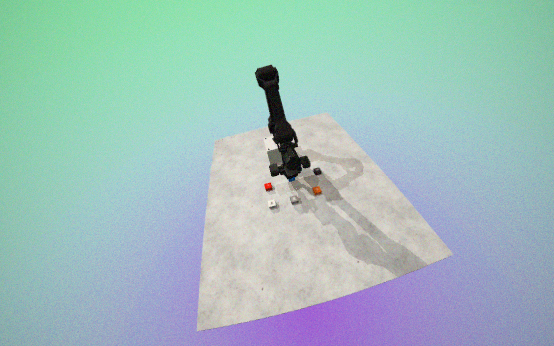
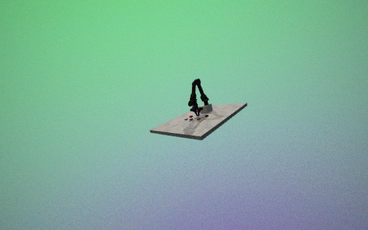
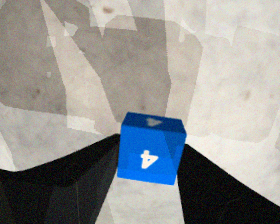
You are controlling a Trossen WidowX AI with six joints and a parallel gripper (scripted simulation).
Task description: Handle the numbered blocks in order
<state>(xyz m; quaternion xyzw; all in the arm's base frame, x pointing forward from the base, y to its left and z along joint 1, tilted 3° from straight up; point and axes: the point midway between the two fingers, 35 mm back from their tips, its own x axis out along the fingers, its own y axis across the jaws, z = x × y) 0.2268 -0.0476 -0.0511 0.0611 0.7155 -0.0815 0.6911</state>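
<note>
Right now my gripper tip is 9 cm short of the white block, 14 cm to the left of it and 1 cm above it. Also, from my gripper tip: grey block 12 cm ahead, 4 cm to the right, 1 cm below; blue block right at my gripper tip; red block 2 cm behind, 12 cm to the right, 1 cm below.
</note>
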